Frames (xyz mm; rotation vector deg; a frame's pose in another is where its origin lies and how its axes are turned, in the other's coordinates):
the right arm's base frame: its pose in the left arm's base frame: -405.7 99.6 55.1 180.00 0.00 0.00
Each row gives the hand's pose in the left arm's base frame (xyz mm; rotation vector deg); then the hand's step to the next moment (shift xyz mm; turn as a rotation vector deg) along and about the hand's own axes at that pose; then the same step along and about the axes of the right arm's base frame.
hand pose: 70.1 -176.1 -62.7 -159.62 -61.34 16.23
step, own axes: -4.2 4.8 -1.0 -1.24 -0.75 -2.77
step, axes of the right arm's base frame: 0.3 6.4 -0.5 -0.76 0.47 -3.00
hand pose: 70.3 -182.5 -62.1 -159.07 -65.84 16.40
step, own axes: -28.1 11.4 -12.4 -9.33 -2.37 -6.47
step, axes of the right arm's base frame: -8.9 28.5 -13.5 -6.67 5.22 -7.93
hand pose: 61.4 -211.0 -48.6 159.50 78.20 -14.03
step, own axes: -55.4 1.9 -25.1 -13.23 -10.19 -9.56
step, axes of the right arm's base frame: -28.7 42.1 -33.3 -14.79 3.17 -11.90
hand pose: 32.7 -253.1 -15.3 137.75 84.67 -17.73
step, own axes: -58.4 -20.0 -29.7 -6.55 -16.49 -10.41
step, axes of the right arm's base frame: -43.2 29.1 -44.4 -17.41 -5.36 -9.56
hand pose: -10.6 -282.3 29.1 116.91 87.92 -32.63
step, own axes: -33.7 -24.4 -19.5 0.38 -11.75 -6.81
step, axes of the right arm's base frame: -32.1 7.4 -32.0 -11.06 -7.19 -3.25
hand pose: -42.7 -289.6 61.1 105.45 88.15 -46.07
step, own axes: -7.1 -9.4 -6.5 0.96 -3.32 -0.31
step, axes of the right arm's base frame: -9.8 -2.0 -9.0 -3.12 -1.32 0.76
